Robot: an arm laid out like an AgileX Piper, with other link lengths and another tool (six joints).
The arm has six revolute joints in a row. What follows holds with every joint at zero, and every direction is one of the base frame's.
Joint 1 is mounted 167.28 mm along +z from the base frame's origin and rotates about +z.
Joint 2 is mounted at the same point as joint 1 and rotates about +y.
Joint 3 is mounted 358.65 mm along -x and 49.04 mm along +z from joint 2 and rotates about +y.
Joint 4 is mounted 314.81 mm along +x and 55.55 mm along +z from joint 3 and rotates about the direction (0.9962, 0, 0.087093).
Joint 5 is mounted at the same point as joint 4 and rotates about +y.
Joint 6 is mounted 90.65 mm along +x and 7.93 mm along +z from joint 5 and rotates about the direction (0.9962, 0, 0.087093).
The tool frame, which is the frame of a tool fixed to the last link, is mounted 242.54 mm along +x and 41 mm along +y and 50.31 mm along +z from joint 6; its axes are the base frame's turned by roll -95.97, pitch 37.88 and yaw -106.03 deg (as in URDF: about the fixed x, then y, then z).
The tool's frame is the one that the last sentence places.
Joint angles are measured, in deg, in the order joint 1, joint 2, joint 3, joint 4, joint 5, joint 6. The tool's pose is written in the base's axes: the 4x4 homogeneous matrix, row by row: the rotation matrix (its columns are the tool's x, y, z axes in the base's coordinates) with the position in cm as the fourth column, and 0 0 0 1 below. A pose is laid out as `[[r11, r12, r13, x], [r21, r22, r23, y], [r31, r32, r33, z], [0, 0, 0, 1]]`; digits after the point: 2 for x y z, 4 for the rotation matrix.
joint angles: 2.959 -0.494 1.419 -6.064 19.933 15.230
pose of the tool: [[-0.4420, -0.1956, 0.8754, 29.00], [-0.6636, 0.7280, -0.1723, 3.85], [-0.6036, -0.6571, -0.4516, 20.59], [0, 0, 0, 1]]
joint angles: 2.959 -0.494 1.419 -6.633 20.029 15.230
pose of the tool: [[-0.4433, -0.1957, 0.8748, 28.99], [-0.6692, 0.7216, -0.1776, 3.76], [-0.5964, -0.6641, -0.4508, 20.51], [0, 0, 0, 1]]
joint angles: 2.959 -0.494 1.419 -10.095 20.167 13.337
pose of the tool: [[-0.4398, -0.1983, 0.8759, 28.98], [-0.7231, 0.6566, -0.2145, 3.35], [-0.5326, -0.7277, -0.4321, 20.19], [0, 0, 0, 1]]
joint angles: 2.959 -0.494 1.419 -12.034 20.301 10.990
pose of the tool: [[-0.4343, -0.2044, 0.8773, 28.95], [-0.7637, 0.5999, -0.2383, 3.17], [-0.4776, -0.7735, -0.4166, 19.89], [0, 0, 0, 1]]
